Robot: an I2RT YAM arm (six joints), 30 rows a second.
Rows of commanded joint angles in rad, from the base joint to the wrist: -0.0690, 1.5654, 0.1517, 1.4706, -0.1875, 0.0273; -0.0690, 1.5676, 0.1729, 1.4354, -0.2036, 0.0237; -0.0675, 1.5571, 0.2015, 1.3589, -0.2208, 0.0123; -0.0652, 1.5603, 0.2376, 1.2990, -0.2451, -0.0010; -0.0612, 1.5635, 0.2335, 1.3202, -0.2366, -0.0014; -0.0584, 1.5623, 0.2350, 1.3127, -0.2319, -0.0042; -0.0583, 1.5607, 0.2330, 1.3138, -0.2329, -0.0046; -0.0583, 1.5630, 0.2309, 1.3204, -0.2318, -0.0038
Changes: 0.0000, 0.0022, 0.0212, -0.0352, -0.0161, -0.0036; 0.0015, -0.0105, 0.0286, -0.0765, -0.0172, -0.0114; 0.0023, 0.0032, 0.0361, -0.0599, -0.0243, -0.0133; 0.0040, 0.0032, -0.0041, 0.0212, 0.0085, -0.0004; 0.0028, -0.0012, 0.0015, -0.0075, 0.0047, -0.0028; 0.0001, -0.0016, -0.0020, 0.0011, -0.0010, -0.0004; 0.0000, 0.0023, -0.0021, 0.0066, 0.0011, 0.0008
